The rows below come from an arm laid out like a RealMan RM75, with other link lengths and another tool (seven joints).
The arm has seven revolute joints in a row. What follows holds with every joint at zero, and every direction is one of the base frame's.
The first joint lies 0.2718 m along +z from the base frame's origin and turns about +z.
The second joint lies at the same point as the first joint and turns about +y.
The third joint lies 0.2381 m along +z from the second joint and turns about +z.
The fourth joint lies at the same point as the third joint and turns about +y.
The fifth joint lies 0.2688 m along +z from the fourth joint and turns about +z.
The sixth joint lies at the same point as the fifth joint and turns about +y.
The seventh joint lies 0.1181 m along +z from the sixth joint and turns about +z.
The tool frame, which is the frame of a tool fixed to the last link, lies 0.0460 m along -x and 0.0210 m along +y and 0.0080 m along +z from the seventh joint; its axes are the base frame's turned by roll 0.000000, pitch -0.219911 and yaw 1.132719 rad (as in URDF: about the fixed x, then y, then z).
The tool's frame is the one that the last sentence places.
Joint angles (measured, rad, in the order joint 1, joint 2, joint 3, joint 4, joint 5, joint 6, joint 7), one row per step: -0.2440, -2.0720, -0.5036, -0.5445, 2.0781, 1.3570, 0.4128; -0.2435, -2.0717, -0.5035, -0.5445, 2.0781, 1.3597, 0.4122; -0.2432, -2.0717, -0.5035, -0.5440, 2.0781, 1.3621, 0.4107; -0.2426, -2.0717, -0.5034, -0.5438, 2.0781, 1.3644, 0.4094; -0.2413, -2.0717, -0.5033, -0.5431, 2.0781, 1.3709, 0.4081; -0.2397, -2.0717, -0.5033, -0.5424, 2.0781, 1.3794, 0.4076; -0.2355, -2.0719, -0.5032, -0.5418, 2.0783, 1.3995, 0.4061; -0.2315, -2.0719, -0.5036, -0.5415, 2.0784, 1.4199, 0.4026; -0.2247, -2.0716, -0.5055, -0.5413, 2.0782, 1.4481, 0.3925; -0.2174, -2.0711, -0.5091, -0.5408, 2.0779, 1.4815, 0.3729; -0.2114, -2.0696, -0.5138, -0.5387, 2.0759, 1.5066, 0.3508
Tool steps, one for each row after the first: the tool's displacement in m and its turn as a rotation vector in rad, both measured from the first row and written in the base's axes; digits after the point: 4 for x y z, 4 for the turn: 0.0000, -0.0001, 0.0004, 0.0019, -0.0010, -0.0011; 0.0000, -0.0002, 0.0006, 0.0033, -0.0026, -0.0019; 0.0000, -0.0003, 0.0008, 0.0046, -0.0042, -0.0026; 0.0000, -0.0006, 0.0015, 0.0092, -0.0065, -0.0047; 0.0001, -0.0010, 0.0025, 0.0157, -0.0085, -0.0076; 0.0006, -0.0019, 0.0045, 0.0307, -0.0146, -0.0147; 0.0012, -0.0028, 0.0066, 0.0459, -0.0229, -0.0221; 0.0017, -0.0042, 0.0098, 0.0665, -0.0393, -0.0306; 0.0027, -0.0056, 0.0138, 0.0896, -0.0655, -0.0413; 0.0023, -0.0067, 0.0176, 0.1072, -0.0899, -0.0467
